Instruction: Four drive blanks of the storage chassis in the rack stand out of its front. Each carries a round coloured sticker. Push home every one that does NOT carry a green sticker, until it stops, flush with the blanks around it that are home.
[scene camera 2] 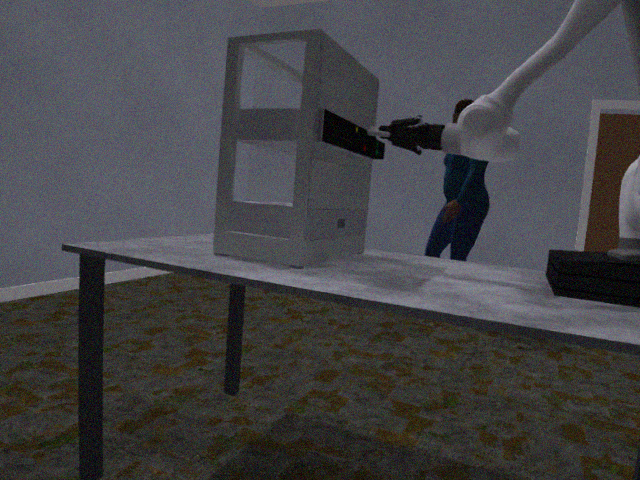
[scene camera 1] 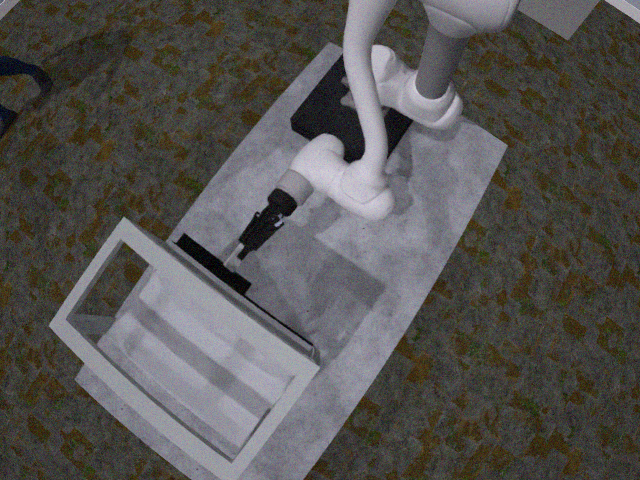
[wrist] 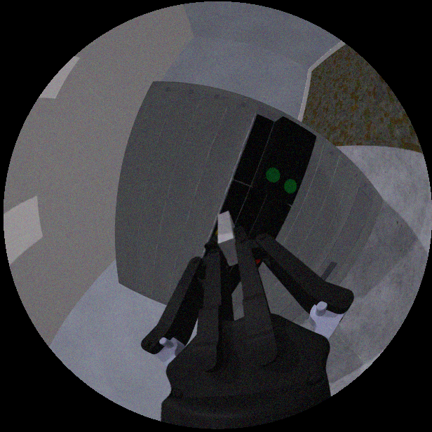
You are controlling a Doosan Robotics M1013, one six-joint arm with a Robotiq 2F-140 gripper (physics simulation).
Path:
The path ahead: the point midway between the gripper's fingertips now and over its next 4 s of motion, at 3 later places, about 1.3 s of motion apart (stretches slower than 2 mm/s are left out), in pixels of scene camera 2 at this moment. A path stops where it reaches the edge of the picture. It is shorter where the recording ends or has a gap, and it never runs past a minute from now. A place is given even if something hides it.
My gripper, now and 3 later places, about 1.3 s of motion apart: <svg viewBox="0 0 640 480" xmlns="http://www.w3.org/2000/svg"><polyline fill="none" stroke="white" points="369,130 379,143 376,144 374,143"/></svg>

